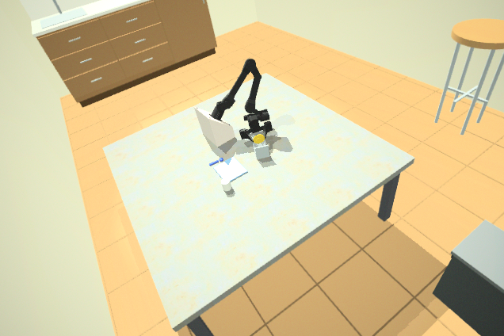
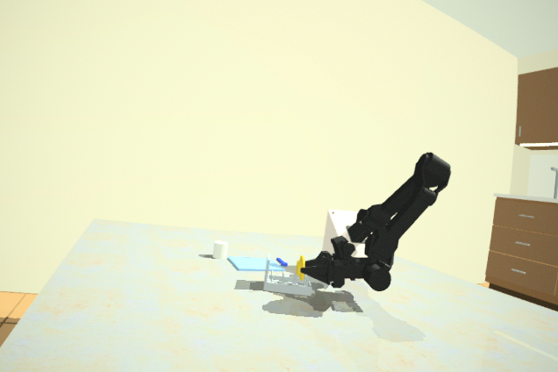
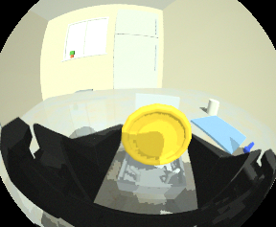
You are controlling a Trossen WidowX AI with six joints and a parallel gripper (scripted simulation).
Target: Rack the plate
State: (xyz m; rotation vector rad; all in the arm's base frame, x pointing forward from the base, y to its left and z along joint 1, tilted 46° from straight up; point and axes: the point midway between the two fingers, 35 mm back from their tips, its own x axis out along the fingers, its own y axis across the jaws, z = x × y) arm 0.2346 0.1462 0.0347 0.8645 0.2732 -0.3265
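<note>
My gripper tip is now 4 cm above the grey dish rack, 2 cm short of it and 1 cm to the left of it. Round my gripper tip: light blue mat (22 cm to the right, 6 cm below, 3 cm ahead); blue utensil (24 cm to the right, 8 cm behind, 6 cm below); plate (1 cm behind).
</note>
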